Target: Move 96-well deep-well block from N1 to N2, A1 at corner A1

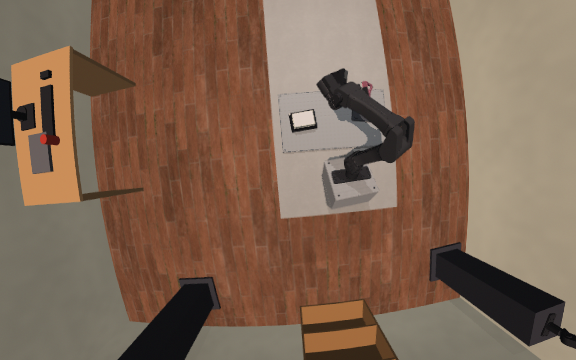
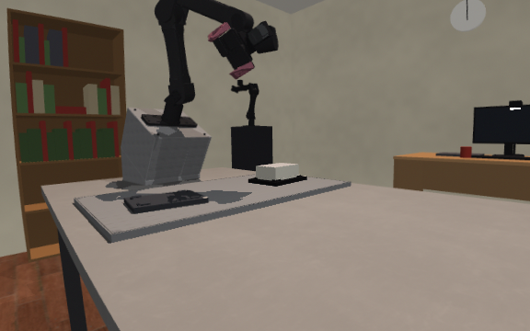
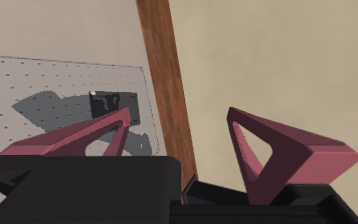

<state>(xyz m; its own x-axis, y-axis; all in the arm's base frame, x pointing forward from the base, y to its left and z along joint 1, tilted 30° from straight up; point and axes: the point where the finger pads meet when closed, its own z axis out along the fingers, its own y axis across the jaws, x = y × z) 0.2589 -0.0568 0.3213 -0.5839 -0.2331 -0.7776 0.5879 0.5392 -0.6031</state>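
The white 96-well deep-well block is 2 cm behind my hand, 24 cm to the left of it and 32 cm below it. Also, from my hand: black nest N2: 1 cm behind, 17 cm to the right, 35 cm below; black nest N1: 2 cm behind, 24 cm to the left, 35 cm below.
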